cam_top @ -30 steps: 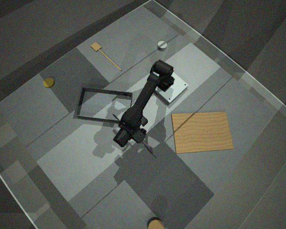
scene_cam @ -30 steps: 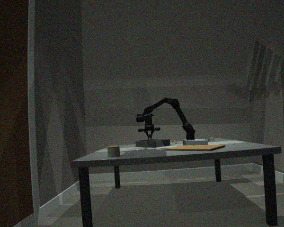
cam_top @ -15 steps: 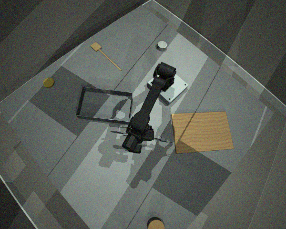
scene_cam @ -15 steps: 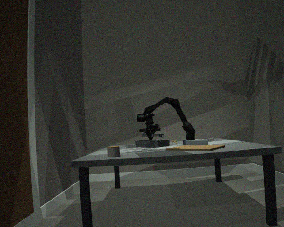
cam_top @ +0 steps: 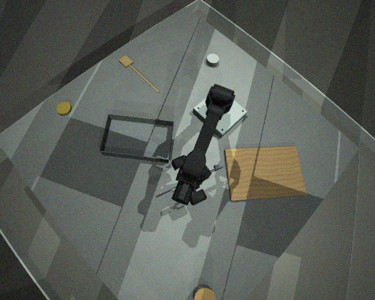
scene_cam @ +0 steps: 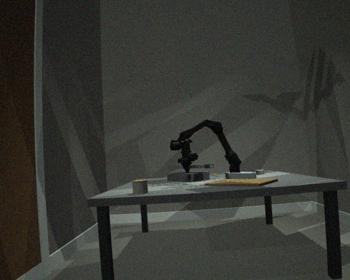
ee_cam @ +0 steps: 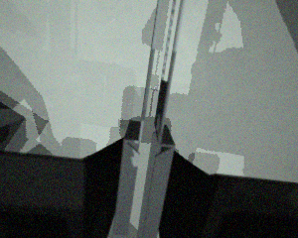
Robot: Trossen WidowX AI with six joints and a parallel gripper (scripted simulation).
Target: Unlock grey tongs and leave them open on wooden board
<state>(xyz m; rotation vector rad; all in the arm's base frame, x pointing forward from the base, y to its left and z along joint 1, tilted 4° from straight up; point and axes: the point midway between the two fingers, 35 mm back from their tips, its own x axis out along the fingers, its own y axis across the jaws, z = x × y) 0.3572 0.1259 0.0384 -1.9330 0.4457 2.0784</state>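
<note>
Now: the wooden board 29 cm behind my gripper tip, 23 cm to the left of it and 7 cm below it. The rest, counted from my gripper tip: yellow lock piece 8 cm behind, 4 cm to the left, 4 cm above; then white disc 62 cm behind, 34 cm to the right, 6 cm below; then roasting tin 2 cm behind, 31 cm to the right, 5 cm below.
</note>
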